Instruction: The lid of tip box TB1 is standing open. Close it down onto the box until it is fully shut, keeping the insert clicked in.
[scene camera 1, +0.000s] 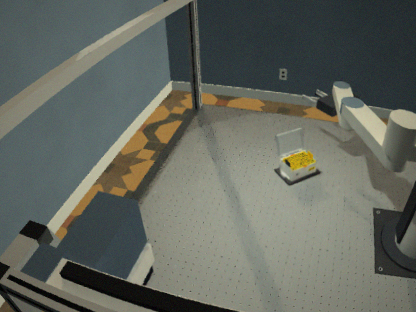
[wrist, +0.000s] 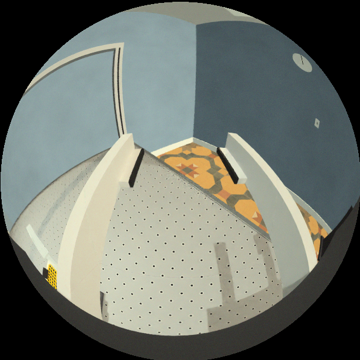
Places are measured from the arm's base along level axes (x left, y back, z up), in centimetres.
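Pixels of known places: gripper, fingertip midpoint: (scene camera 1: 309, 94); arm's base at its link origin: (scene camera 1: 412, 245).
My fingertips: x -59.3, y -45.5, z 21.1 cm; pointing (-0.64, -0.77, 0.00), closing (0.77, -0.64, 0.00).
Observation:
Ahead of a thing's pixels: the offset from my fingertips to its middle. "spot": to the spot under its first point. Level surfaces: height alone.
Tip box TB1 @[dx +30.5, dy -0.6, dz -16.5 cm] (scene camera 1: 299, 173) stands on a small dark base @[spot: dx +37.9, dy -1.8, dz -18.8 cm] (scene camera 1: 292, 181). Its clear lid @[spot: dx +23.6, dy -5.5, dz -6.7 cm] (scene camera 1: 290, 133) (wrist: 37, 240) stands upright along the box's back edge. The yellow insert @[dx +30.5, dy -0.6, dz -13.4 cm] (scene camera 1: 301, 160) (wrist: 52, 276) sits in the box, looking level in the scene view; whether it is clicked in cannot be told. The gripper (scene camera 1: 311, 94) (wrist: 183, 166) is shut at its closed stop, with a gap between the fingers and no object in it. It hangs beyond and to the right of the box, near the back wall, apart from the lid. The left finger partly hides the box in the wrist view.
The arm (scene camera 1: 369, 127) reaches from its round base (scene camera 1: 390, 250) at the right. A blue-grey machine @[spot: dx +114.0, dy -26.7, dz +29.0 cm] (scene camera 1: 102, 230) stands at the lower left. A frame post @[dx -11.2, dy -56.9, dz +7.9 cm] (scene camera 1: 195, 55) (wrist: 118, 90) rises at the back corner. Patterned floor (scene camera 1: 170, 131) (wrist: 200, 162) borders the perforated table @[dz -19.8 cm] (scene camera 1: 200, 225) (wrist: 165, 240).

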